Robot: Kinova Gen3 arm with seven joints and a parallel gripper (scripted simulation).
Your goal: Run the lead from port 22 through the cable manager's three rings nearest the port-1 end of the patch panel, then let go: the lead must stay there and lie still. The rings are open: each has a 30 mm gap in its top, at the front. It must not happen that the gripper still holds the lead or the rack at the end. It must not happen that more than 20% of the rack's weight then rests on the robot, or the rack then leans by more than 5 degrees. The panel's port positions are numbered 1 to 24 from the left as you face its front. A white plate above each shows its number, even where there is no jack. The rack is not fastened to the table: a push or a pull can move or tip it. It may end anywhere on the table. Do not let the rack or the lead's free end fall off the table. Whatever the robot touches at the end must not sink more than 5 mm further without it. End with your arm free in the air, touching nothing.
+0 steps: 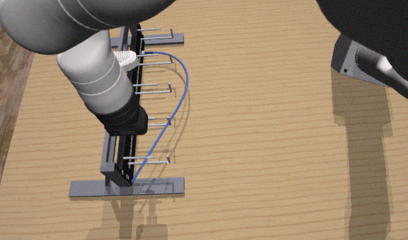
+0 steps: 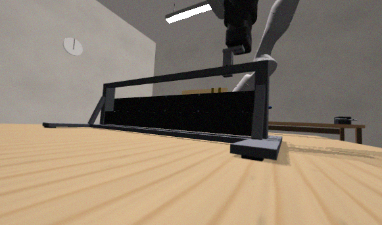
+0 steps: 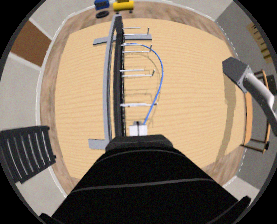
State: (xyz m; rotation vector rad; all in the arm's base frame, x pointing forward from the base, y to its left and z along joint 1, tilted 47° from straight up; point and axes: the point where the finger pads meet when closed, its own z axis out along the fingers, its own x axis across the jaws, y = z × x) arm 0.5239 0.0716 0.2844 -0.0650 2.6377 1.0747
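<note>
My hand is 140 mm to the left of the rack, 100 mm above it and 80 mm short of it.
</note>
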